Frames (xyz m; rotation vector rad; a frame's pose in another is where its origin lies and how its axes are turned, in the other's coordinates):
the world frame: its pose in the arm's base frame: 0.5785 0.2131 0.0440 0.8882 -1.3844 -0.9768
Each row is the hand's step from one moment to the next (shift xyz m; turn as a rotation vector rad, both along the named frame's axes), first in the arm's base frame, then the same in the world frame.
Working: the arm's base frame: its pose in the world frame: 0.2096 -0.1372 0.5650 -0.8882 1.3844 0.9768

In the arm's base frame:
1: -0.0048 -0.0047 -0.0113 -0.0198 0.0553 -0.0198
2: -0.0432 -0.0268 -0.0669 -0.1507 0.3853 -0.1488
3: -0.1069 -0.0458 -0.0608 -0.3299 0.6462 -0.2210
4: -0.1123 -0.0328 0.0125 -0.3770 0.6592 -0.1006
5: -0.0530 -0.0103 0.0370 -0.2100 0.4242 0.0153
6: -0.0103 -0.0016 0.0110 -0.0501 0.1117 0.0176
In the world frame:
1: 0.0005 -0.0124 0.0044 -0.0577 0.0011 0.0226
2: 0.0026 -0.0734 0.0408 -0.4054 -0.0032 0.1702
3: 0.0255 -0.0767 0.1034 -0.6658 0.0188 0.3628
4: 0.0404 -0.0039 0.1104 -0.6317 0.1341 0.4121
5: 0.0256 0.0290 0.0528 -0.3788 0.1618 0.2337
6: 0.0060 0.0093 0.0103 -0.0950 0.0554 0.0565

